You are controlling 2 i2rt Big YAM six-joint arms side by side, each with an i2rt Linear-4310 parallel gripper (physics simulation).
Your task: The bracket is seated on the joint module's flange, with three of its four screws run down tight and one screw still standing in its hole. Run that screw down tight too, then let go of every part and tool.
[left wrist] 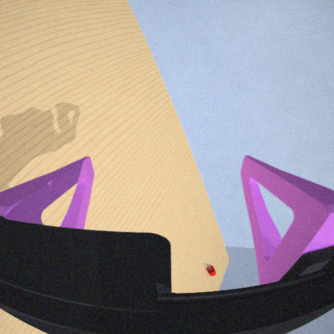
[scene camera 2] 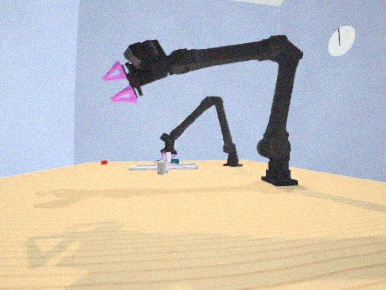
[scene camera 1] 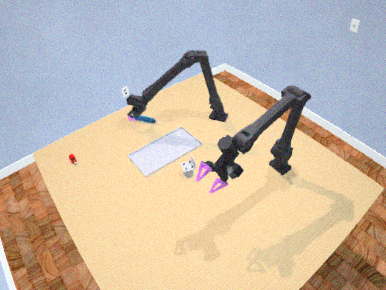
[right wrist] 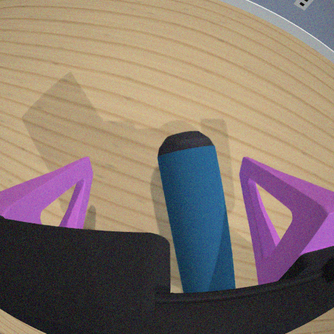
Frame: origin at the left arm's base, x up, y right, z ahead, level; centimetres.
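Where they show: left gripper, between the fingertips: [scene camera 2: 107, 89] [scene camera 1: 203, 187]; right gripper, between the fingertips: [scene camera 1: 133, 116]; left arm's base, origin of its link: [scene camera 2: 278, 182] [scene camera 1: 279, 166]; right arm's base, origin of its link: [scene camera 2: 232, 165] [scene camera 1: 218, 116].
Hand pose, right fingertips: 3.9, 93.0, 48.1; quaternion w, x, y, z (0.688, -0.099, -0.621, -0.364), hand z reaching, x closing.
Each offset is from my right fingertips to the top centre of the thing, as dx, dy, dz. "spot": to the spot under its first point.
The white bracket [scene camera 1: 188, 165] sits on the small grey joint module {+2.5, -64.0, -2.3} [scene camera 1: 188, 174] [scene camera 2: 162, 169], right of centre in scene camera 1. Dark dots show on its top; which screw stands up is too small to tell. A blue tool handle with a dark end cap {spot: -0.7, -8.0, -5.2} [scene camera 1: 145, 119] [scene camera 2: 174, 161] [right wrist: 197, 215] lies on the table. My right gripper [scene camera 1: 132, 119] [scene camera 2: 169, 156] [right wrist: 165, 165] is open low over it, with the handle between the spread fingers, nearer the right-hand one in its wrist view. My left gripper [scene camera 1: 205, 185] [scene camera 2: 108, 88] [left wrist: 167, 164] is open and empty, high above the table.
A flat pale tray [scene camera 1: 140, 162] [scene camera 2: 187, 166] lies between the joint module and the blue handle. A small red and black object {-0.5, -12.3, +51.3} [scene camera 1: 73, 159] [scene camera 2: 104, 162] [left wrist: 211, 270] lies near the table's far left edge in scene camera 1.
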